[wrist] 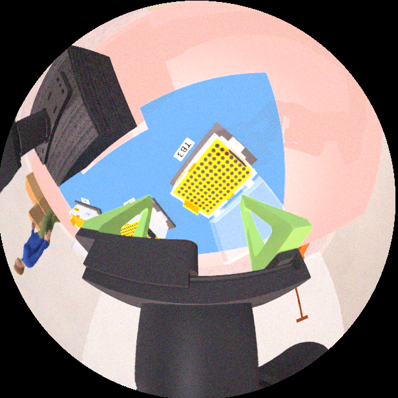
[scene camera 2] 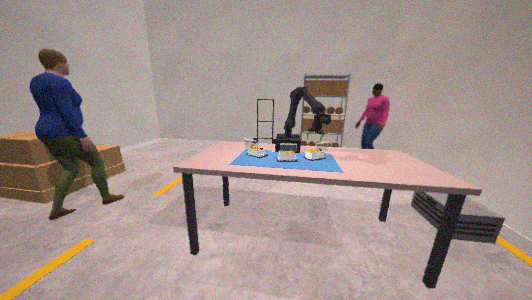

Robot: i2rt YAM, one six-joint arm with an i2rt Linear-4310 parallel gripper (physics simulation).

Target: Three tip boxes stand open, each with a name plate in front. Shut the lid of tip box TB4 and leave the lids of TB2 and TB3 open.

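Seen in the pictures: gripper, fingertip midpoint: [scene camera 2: 313, 141]; arm's base at its link origin: [scene camera 2: 287, 136].
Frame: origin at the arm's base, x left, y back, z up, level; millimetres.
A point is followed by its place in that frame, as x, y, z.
Tip box TB3 [wrist: 215, 175] [scene camera 2: 315, 154] @[161, -357, -58] has a yellow tip rack and a clear lid that stands open on the side away from its name plate [wrist: 184, 149]. A second box [wrist: 130, 229] [scene camera 2: 287, 156] @[-45, -371, -65] stands in the middle of the row, its lid raised in the scene view; my finger partly hides it in the wrist view. A third box [wrist: 77, 220] [scene camera 2: 257, 151] @[-272, -303, -56] stands at the far end, also with a raised lid. The plates of these two are too small to read. My gripper [wrist: 195, 199] [scene camera 2: 315, 136] @[177, -254, 15] is open and empty, above and near TB3.
The boxes stand on a blue mat [scene camera 2: 325, 165] @[220, -452, -119] [wrist: 240, 110] on a pink table [scene camera 2: 390, 170] @[643, -529, -122] [wrist: 325, 165]. The black arm base [scene camera 2: 287, 142] @[-15, -111, -30] [wrist: 95, 105] is behind the row. Two people [scene camera 2: 57, 110] [scene camera 2: 375, 115], a shelf rack [scene camera 2: 327, 76] and cardboard boxes [scene camera 2: 22, 172] are beyond the table.
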